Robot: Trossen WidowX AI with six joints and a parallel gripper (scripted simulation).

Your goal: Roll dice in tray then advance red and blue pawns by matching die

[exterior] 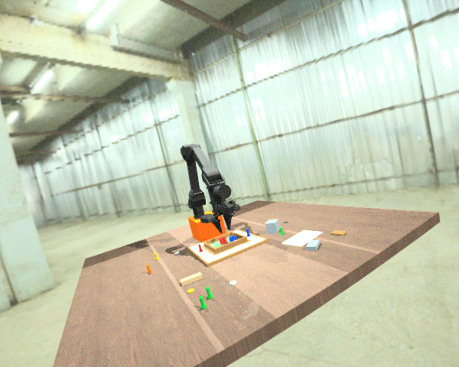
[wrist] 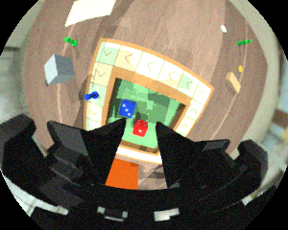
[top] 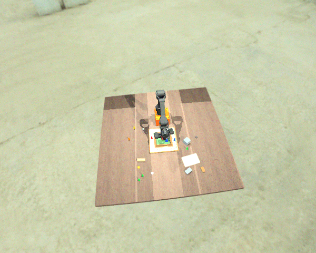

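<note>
Right now my gripper tip is 2 cm past the blue pawn, 11 cm to the right of it and 5 cm above it. Round my gripper tip: wooden block (21 cm ahead, 21 cm to the right, 7 cm below); grey cube (23 cm to the left, 5 cm below); red pawn (3 cm behind, 12 cm to the right, 5 cm below).
</note>
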